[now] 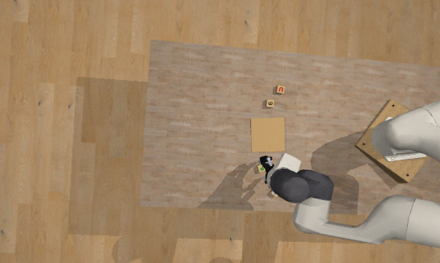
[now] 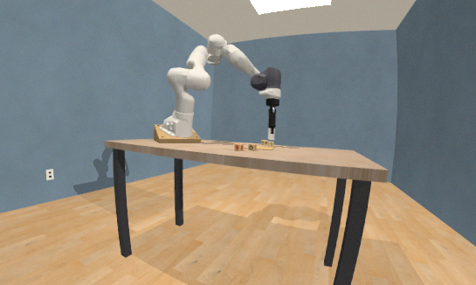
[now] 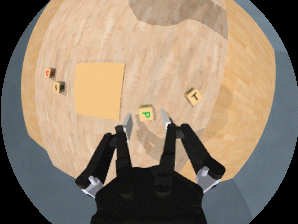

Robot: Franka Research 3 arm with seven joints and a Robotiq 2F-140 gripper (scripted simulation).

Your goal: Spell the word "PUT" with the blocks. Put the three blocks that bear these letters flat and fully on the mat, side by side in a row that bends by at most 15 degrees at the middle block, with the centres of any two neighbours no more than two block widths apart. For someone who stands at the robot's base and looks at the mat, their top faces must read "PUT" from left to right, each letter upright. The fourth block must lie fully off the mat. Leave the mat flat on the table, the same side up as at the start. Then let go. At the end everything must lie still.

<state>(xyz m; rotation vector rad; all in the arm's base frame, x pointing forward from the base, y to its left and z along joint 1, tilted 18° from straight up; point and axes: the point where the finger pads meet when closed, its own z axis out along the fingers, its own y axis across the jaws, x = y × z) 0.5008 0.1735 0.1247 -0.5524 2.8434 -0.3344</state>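
Now: hand 60 mm above the green P block. Round my hand: T block (100 mm to the left, 60 mm below, 60 mm behind); block marked 6 (260 mm to the right, 60 mm below, 20 mm behind); tan mat (140 mm to the right, 70 mm below, 20 mm behind).
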